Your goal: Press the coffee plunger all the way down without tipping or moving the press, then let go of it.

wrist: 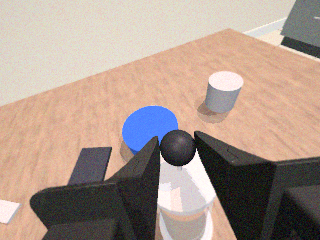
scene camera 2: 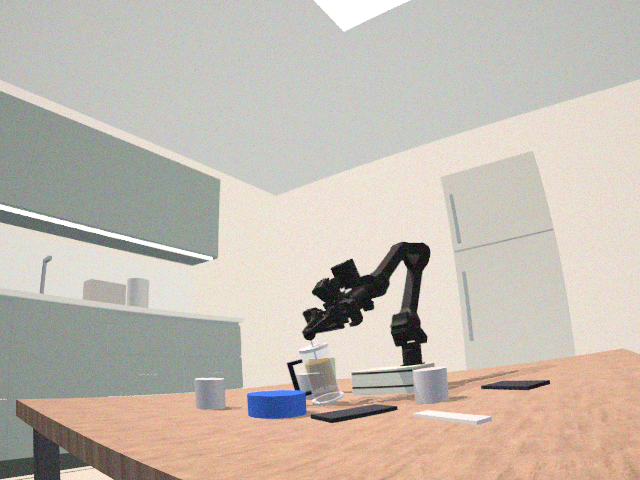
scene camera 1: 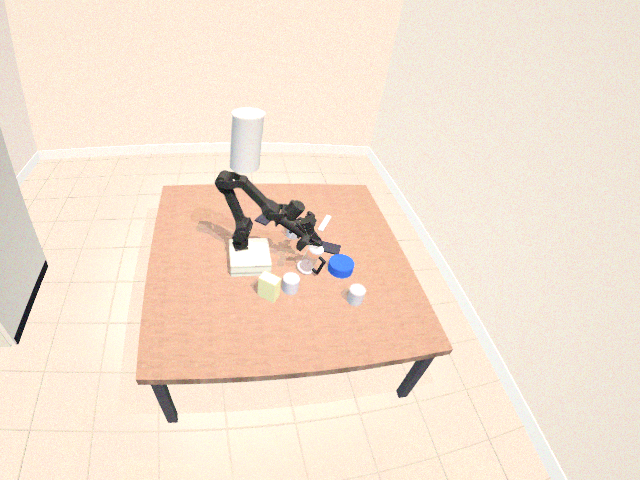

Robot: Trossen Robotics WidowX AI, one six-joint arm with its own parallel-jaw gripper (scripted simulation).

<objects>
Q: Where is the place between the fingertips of my gripper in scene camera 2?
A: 306,333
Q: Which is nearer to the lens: the glass coffee press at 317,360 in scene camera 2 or the blue round dish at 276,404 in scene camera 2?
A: The blue round dish.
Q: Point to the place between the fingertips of my gripper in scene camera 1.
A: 320,243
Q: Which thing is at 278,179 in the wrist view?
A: My gripper.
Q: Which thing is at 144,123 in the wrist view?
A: A blue round dish.
</objects>
